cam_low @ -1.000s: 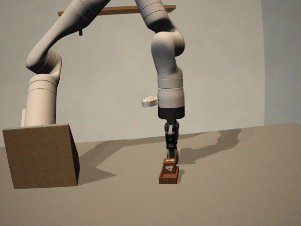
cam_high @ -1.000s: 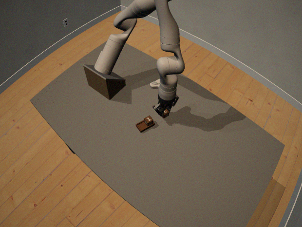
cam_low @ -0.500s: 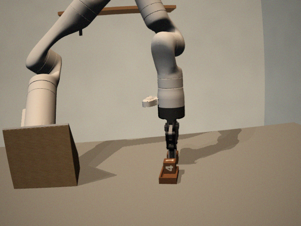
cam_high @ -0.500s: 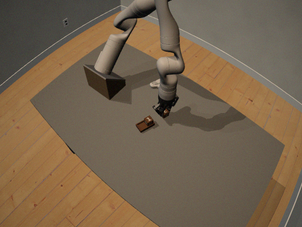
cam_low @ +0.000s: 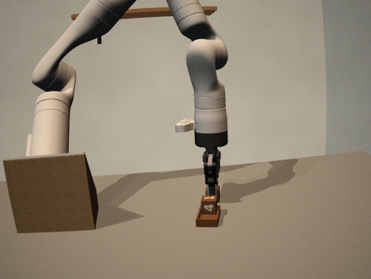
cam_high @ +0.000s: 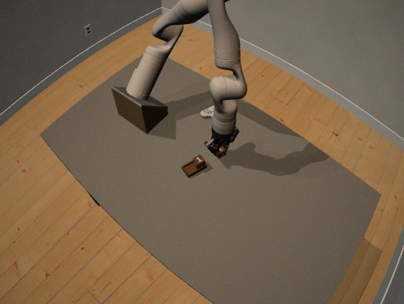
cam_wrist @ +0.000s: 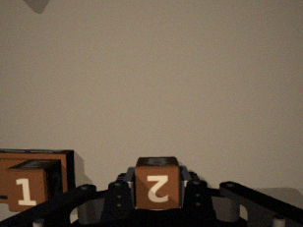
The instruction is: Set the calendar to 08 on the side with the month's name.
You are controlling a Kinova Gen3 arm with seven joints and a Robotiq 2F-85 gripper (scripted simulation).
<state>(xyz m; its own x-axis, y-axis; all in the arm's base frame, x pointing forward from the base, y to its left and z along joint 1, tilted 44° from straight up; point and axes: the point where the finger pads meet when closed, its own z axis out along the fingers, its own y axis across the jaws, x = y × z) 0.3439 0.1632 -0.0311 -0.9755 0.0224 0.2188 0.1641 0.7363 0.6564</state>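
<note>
My gripper is now 10 mm above the brown cube. Also, from my hand: brown tray (110 mm to the right, 20 mm below, 20 mm behind).
</note>
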